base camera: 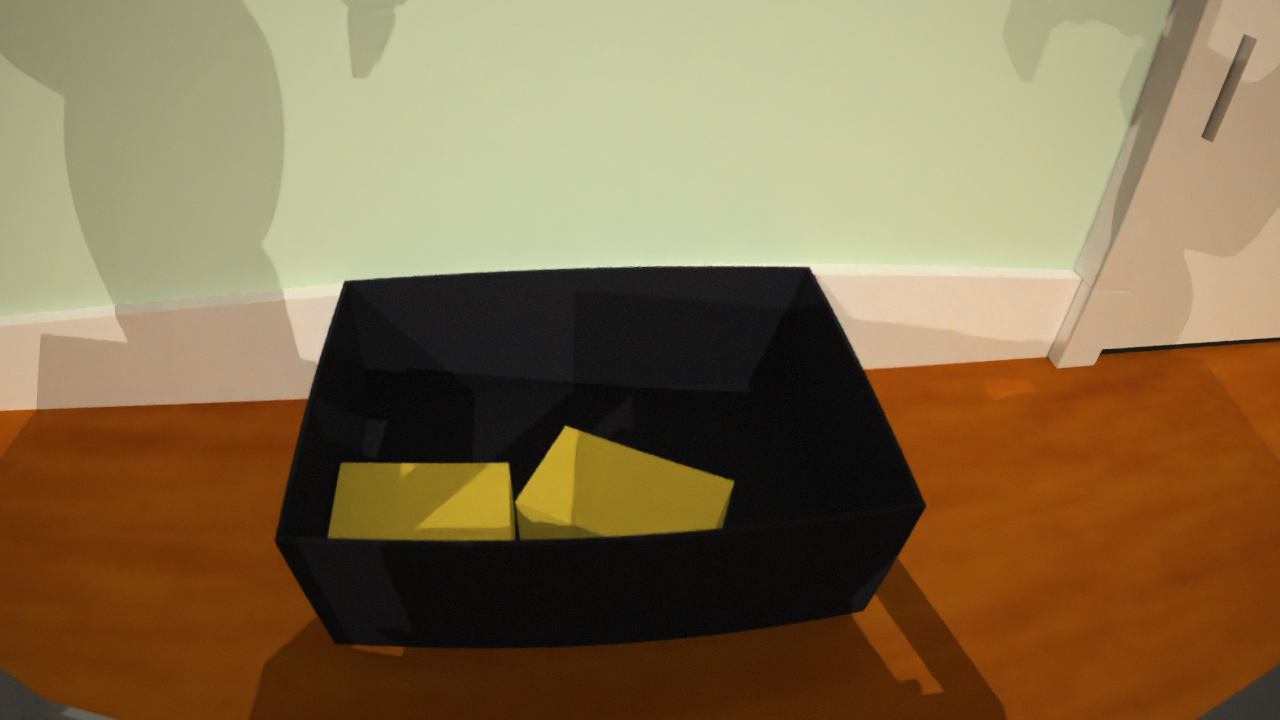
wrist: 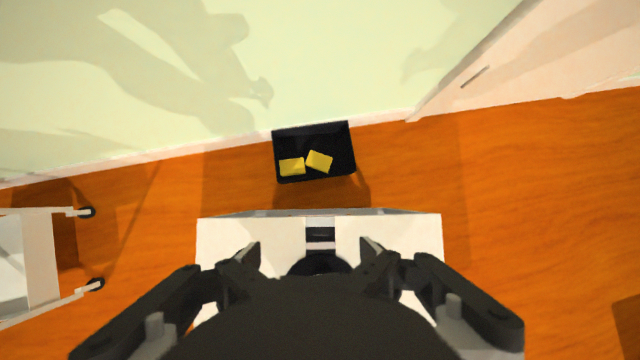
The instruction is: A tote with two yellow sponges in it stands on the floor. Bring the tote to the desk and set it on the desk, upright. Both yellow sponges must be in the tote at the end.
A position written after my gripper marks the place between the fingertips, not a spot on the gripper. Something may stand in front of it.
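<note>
From the base camera I can see a black tote (base camera: 744, 372), along with a white door (base camera: 1175, 258). The wrist view gives me the tote again (wrist: 333, 139) and the door again (wrist: 524, 58), and that's where my gripper (wrist: 310, 250) shows too.
</note>
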